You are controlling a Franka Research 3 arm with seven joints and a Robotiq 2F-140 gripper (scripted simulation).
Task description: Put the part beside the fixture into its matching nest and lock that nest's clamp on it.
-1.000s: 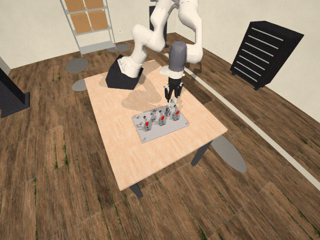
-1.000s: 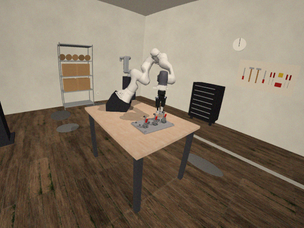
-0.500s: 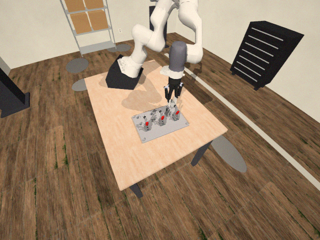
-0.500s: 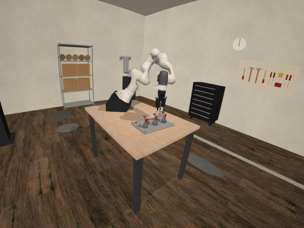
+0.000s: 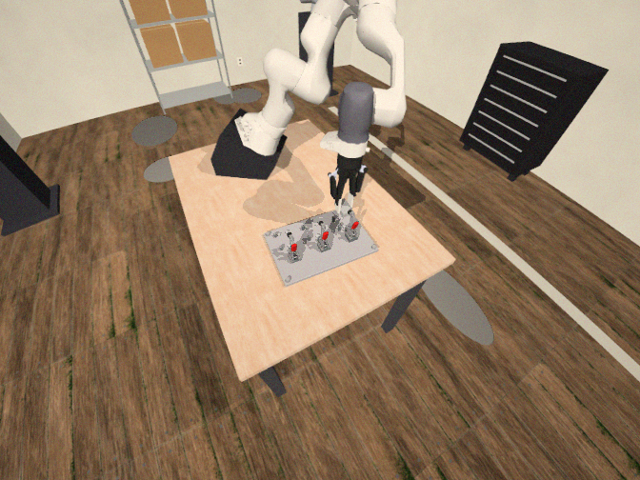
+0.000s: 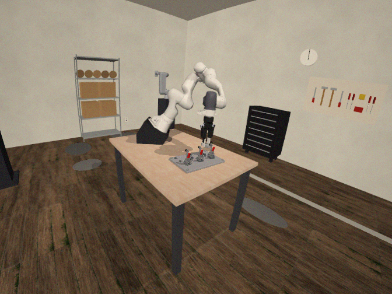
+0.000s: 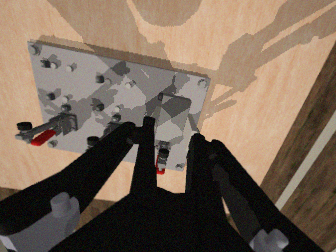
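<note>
Now: hand 30 mm above the grey block. The rest, counted from my hand: plate 30 mm ahead, 120 mm to the right, 110 mm below.
</note>
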